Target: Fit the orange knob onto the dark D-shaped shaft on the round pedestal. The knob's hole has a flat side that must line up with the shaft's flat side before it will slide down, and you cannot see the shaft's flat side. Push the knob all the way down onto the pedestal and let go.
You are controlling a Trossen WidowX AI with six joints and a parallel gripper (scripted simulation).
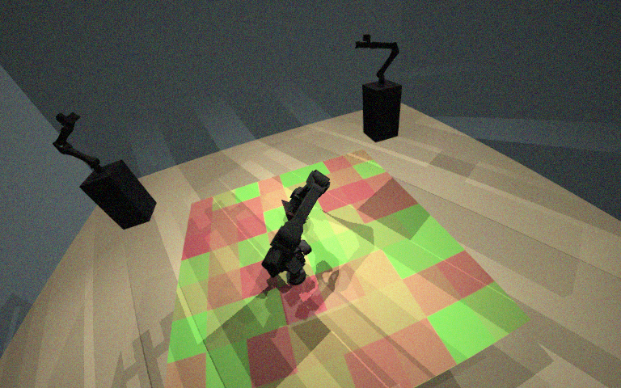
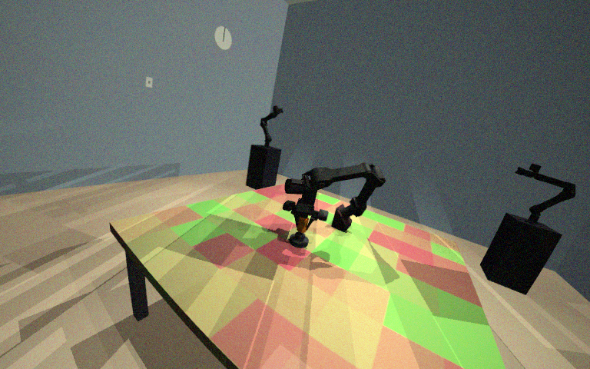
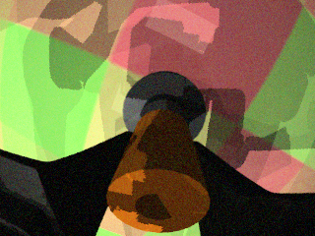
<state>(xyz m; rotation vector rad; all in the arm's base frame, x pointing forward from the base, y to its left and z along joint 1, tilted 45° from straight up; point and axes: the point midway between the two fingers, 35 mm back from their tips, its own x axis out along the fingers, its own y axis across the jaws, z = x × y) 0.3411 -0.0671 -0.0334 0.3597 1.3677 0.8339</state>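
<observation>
The orange knob lies 2 cm above my gripper tip. Also, from my gripper tip: round dark pedestal (4 cm below).
</observation>
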